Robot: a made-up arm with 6 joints.
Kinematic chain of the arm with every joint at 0, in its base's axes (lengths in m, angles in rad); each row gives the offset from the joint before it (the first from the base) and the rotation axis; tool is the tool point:
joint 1: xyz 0 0 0.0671 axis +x
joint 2: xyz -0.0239 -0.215 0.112 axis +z
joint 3: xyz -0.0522 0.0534 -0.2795 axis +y
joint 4: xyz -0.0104 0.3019 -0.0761 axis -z
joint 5: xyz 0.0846 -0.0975 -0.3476 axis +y
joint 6: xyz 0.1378 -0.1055 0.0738 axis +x
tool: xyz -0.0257 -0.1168 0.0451
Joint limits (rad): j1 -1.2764..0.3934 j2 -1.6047..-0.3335 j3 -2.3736..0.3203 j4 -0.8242..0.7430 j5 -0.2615..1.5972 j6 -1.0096..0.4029
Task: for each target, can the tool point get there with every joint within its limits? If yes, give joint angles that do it. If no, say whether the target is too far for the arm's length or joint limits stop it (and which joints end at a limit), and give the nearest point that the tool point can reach.
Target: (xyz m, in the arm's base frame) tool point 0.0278 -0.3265 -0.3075
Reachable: yes | joints -0.1776 -0.6215 -0.2293 0.3918 0.0074 -0.2430
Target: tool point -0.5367 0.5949 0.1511
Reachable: no: joint limits stop it (at a limit: joint 2, joint 3) | nearest point -0.0154 0.3411 0.1153 | short by 0.581 m
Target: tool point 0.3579 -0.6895 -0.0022
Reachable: yes | joints -0.6039 -1.1315 -0.3596 -0.5567 0.8923 0.0266
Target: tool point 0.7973 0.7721 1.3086
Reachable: no: too far | nearest point 0.3717 0.2157 0.6661 | short by 0.951 m
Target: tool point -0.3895 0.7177 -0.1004
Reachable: no: joint limits stop it (at a limit: joint 1, joint 2, joint 3, joint 4) | nearest point 0.0208 0.3939 0.0285 | short by 0.538 m
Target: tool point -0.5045 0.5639 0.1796
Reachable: no: joint limits stop it (at a limit: joint 2, joint 3) | nearest point -0.0168 0.3351 0.1340 | short by 0.541 m
